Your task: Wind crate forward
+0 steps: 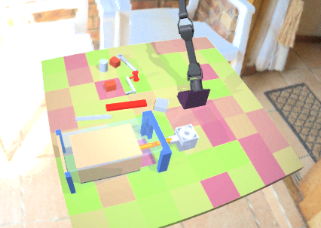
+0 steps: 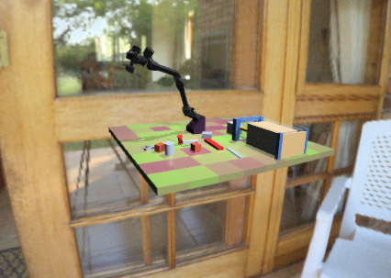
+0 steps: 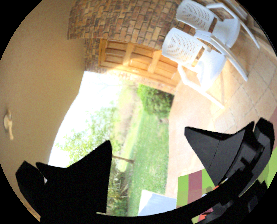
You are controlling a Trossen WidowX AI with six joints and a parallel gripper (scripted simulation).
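My gripper tip is 550 mm above the red grip, 310 mm to the right of it and 230 mm short of it. Round my gripper tip: red bar 570 mm below, 490 mm to the left, 350 mm ahead; grey block 570 mm to the left, 560 mm below, 170 mm ahead; winch handle 560 mm below, 350 mm to the left, 260 mm ahead.
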